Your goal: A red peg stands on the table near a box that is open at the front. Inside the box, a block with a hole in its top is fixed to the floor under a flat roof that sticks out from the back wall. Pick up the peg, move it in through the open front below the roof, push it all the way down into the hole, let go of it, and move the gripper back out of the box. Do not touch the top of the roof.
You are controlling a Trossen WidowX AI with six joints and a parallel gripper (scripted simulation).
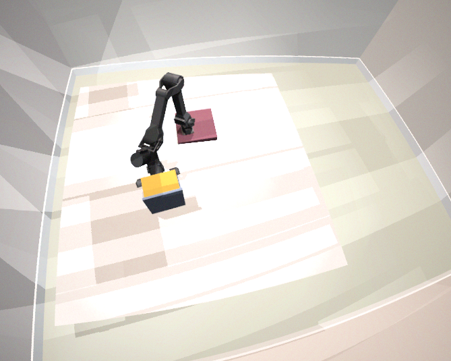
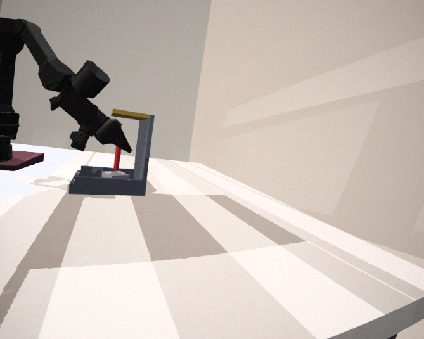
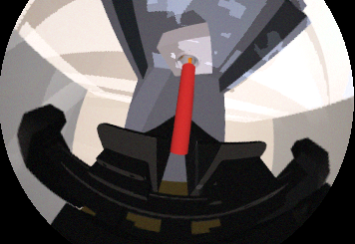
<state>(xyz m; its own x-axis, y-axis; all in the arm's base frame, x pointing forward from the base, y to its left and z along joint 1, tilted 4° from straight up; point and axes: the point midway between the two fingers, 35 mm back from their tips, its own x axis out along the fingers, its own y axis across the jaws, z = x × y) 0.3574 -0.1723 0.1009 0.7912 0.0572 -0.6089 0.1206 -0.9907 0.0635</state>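
The box wall is 30 mm ahead of my gripper tip and 10 mm above it. From my gripper tip the other things lie so: yellow roof: 100 mm above, 20 mm behind; red peg: 30 mm behind, 10 mm below.
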